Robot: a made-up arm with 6 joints. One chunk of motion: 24 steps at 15 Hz.
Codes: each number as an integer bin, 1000 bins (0 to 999) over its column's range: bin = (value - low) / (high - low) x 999, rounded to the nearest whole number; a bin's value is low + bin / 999 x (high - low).
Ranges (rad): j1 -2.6..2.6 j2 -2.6..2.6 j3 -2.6..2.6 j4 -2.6..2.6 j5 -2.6..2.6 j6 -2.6..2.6
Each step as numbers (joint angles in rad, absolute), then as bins.
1 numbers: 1.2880 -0.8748 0.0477 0.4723 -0.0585 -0.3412
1 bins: 747 331 509 590 488 434
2 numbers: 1.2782 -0.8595 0.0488 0.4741 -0.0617 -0.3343
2 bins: 745 334 509 591 488 435
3 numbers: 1.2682 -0.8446 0.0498 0.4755 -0.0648 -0.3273
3 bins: 743 337 509 591 487 437
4 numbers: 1.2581 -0.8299 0.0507 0.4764 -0.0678 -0.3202
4 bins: 741 340 509 591 486 438
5 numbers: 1.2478 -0.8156 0.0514 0.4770 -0.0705 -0.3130
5 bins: 739 343 509 591 486 439
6 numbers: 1.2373 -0.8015 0.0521 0.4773 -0.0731 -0.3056
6 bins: 737 346 510 591 485 441
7 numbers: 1.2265 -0.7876 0.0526 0.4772 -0.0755 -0.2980
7 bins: 735 348 510 591 485 442
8 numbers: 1.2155 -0.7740 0.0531 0.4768 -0.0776 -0.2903
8 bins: 733 351 510 591 485 444
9 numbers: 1.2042 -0.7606 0.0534 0.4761 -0.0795 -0.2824
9 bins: 731 353 510 591 484 445
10 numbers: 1.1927 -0.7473 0.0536 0.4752 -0.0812 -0.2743
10 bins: 729 356 510 591 484 447
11 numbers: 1.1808 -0.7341 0.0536 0.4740 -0.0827 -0.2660
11 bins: 726 358 510 591 484 448
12 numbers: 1.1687 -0.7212 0.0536 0.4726 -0.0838 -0.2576
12 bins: 724 361 510 590 483 450
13 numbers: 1.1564 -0.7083 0.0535 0.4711 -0.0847 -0.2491
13 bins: 722 363 510 590 483 452
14 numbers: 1.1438 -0.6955 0.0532 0.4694 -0.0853 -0.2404
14 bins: 719 366 510 590 483 453
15 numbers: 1.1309 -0.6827 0.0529 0.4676 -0.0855 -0.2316
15 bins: 717 368 510 589 483 455
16 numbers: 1.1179 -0.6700 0.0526 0.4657 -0.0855 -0.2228
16 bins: 714 371 510 589 483 457
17 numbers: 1.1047 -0.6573 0.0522 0.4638 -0.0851 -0.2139
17 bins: 712 373 510 589 483 458
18 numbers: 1.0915 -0.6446 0.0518 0.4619 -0.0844 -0.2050
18 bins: 709 376 509 588 483 460
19 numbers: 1.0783 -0.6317 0.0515 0.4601 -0.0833 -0.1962
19 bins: 707 378 509 588 483 462
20 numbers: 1.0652 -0.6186 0.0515 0.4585 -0.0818 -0.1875
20 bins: 704 381 509 588 484 463
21 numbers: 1.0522 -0.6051 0.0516 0.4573 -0.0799 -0.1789
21 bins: 702 383 509 587 484 465
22 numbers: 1.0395 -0.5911 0.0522 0.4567 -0.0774 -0.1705
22 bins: 699 386 510 587 485 467
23 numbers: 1.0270 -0.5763 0.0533 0.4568 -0.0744 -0.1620
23 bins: 697 389 510 587 485 468
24 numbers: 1.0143 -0.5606 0.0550 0.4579 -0.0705 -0.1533
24 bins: 694 392 510 587 486 470
